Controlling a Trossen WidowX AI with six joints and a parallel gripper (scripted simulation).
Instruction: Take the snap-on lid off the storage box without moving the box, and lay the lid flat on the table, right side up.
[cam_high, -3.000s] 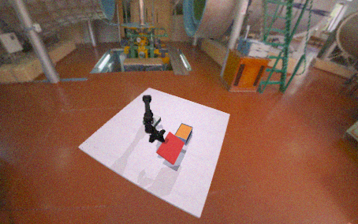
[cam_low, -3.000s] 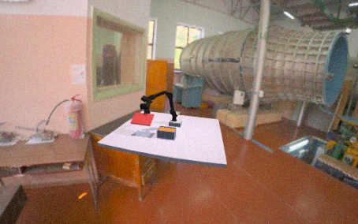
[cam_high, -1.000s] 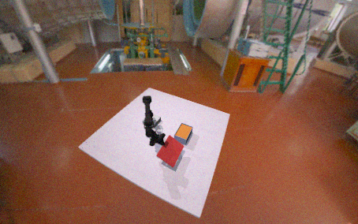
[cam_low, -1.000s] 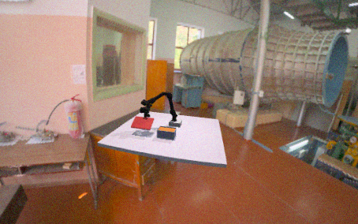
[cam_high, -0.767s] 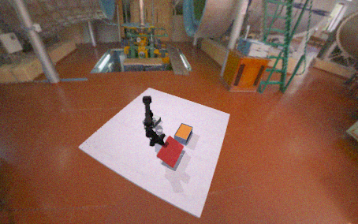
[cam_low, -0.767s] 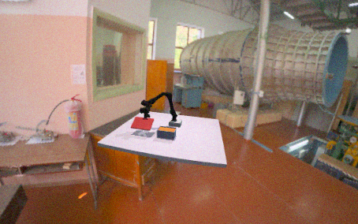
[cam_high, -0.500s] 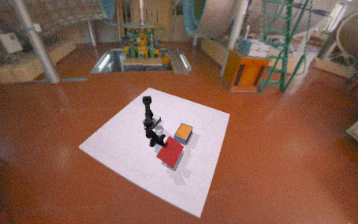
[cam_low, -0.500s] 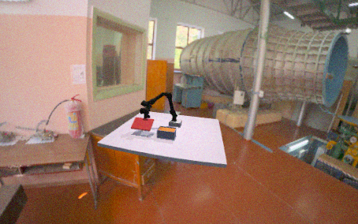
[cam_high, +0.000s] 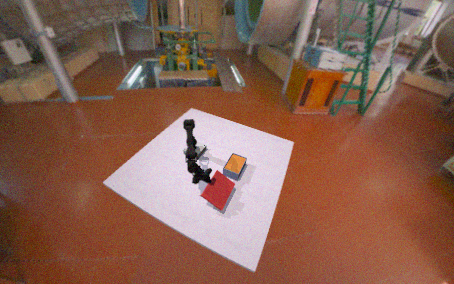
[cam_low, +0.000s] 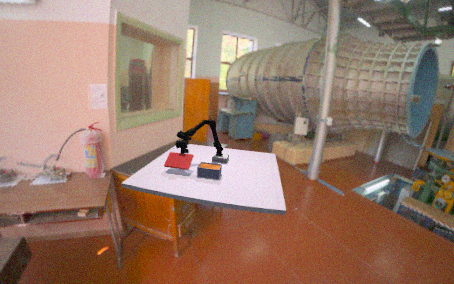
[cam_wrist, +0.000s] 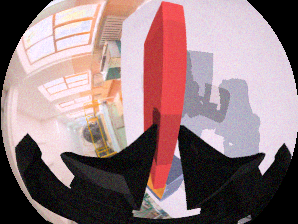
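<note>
The red lid lies 70 mm ahead of my gripper tip, 10 mm to the left of it and 30 mm below it. Also, from my gripper tip: storage box: 40 mm ahead, 300 mm to the left, 90 mm below.
</note>
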